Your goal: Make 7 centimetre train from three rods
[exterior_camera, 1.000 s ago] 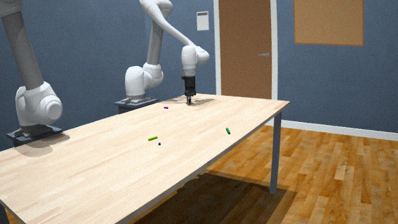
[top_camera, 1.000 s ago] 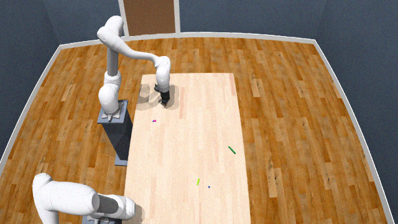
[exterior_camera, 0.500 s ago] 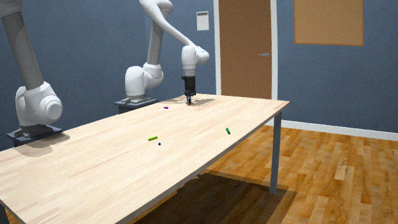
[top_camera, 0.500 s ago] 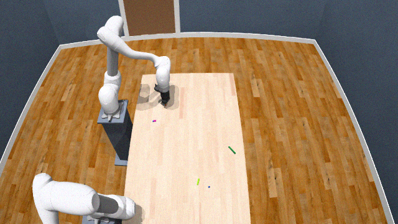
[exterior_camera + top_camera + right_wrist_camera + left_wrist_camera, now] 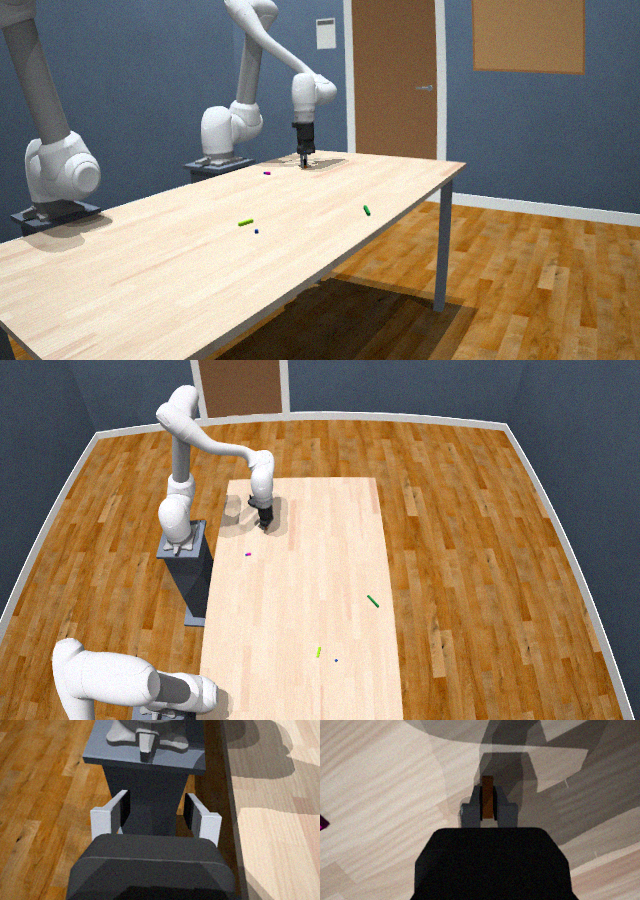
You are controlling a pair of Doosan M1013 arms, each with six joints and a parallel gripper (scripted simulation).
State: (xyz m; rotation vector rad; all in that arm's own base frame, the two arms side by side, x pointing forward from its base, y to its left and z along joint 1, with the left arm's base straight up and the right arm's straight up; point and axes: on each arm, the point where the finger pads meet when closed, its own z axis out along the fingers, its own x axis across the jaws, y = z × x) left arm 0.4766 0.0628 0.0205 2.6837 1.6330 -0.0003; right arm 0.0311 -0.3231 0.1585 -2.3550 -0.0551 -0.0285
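Observation:
The magenta rod is 7 cm behind my left hand, 17 cm to the right of it and 2 cm below it. Round my left hand: orange rod 2 cm below; lime rod 25 cm ahead, 73 cm to the right, 2 cm below; green rod 52 cm ahead, 48 cm to the right, 2 cm below.

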